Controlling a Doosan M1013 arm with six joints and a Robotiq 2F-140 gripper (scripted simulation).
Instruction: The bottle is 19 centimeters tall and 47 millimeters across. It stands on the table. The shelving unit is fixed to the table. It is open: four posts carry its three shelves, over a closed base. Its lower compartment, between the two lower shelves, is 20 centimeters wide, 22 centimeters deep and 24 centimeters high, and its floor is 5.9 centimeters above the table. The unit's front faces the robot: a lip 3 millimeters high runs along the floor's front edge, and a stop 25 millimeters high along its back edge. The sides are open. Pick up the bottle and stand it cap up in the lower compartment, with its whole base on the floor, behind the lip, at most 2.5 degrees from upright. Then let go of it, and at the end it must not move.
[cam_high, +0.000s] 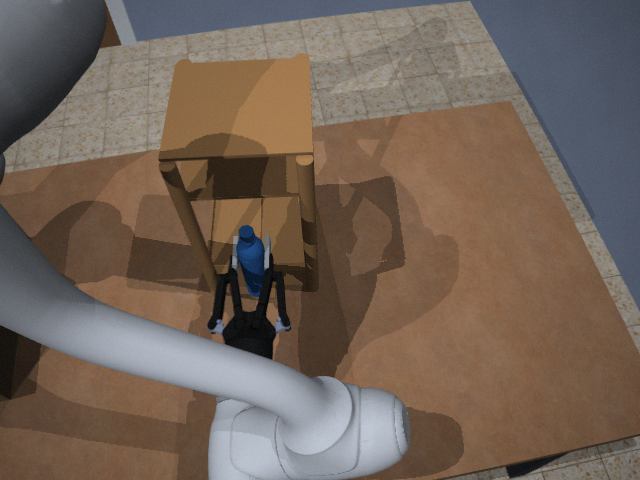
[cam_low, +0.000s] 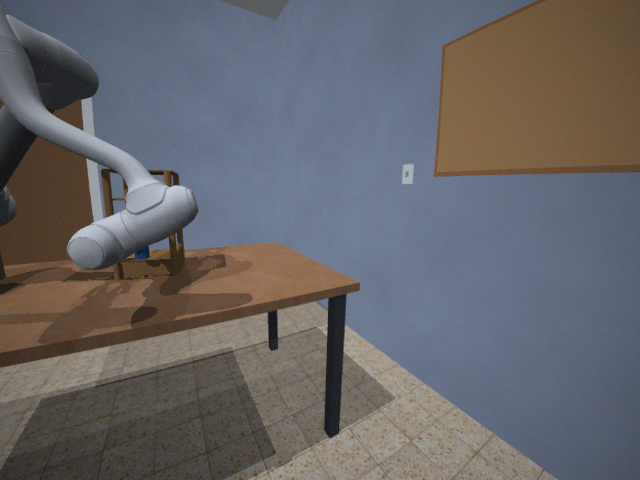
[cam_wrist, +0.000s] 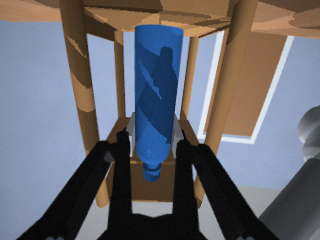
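Right now the wooden shelving unit is 150 mm to the left of my hand. Also, from my hand: blue bottle (10 mm above).
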